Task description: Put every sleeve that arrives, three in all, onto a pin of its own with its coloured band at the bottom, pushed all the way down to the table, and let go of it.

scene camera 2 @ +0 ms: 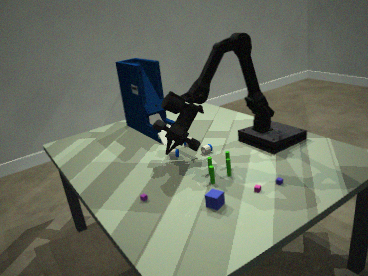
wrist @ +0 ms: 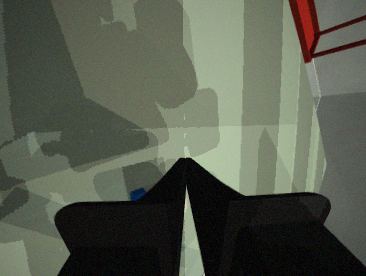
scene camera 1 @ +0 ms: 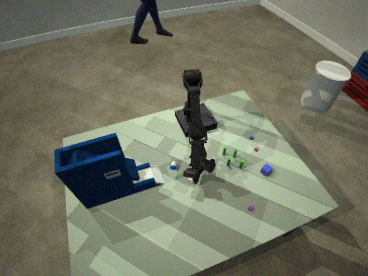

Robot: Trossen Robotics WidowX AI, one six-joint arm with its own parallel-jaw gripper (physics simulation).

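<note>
My gripper (scene camera 1: 193,178) (scene camera 2: 168,151) (wrist: 185,163) is shut with nothing between its fingers, low over the table. A white sleeve (scene camera 1: 191,180) shows beside the fingertips; its blue band (scene camera 2: 177,153) (wrist: 137,194) is partly covered by a finger in the wrist view. A white sleeve with a blue band (scene camera 2: 207,149) lies on its side between my gripper and the pins. In scene camera 1 a sleeve (scene camera 1: 173,165) lies right of the chute. I cannot tell whether a small blue patch (scene camera 2: 185,144) belongs to it. Several green pins (scene camera 1: 229,162) (scene camera 2: 228,167) stand bare.
A tall blue dispenser (scene camera 1: 85,175) (scene camera 2: 134,107) stands beyond my gripper, its white outlet tray (scene camera 1: 151,175) facing it. A blue cube (scene camera 1: 266,170) (scene camera 2: 215,199) stands near the pins. Small cubes (scene camera 1: 250,208) (scene camera 2: 257,188) lie around. A red frame (wrist: 306,30) shows beyond the table.
</note>
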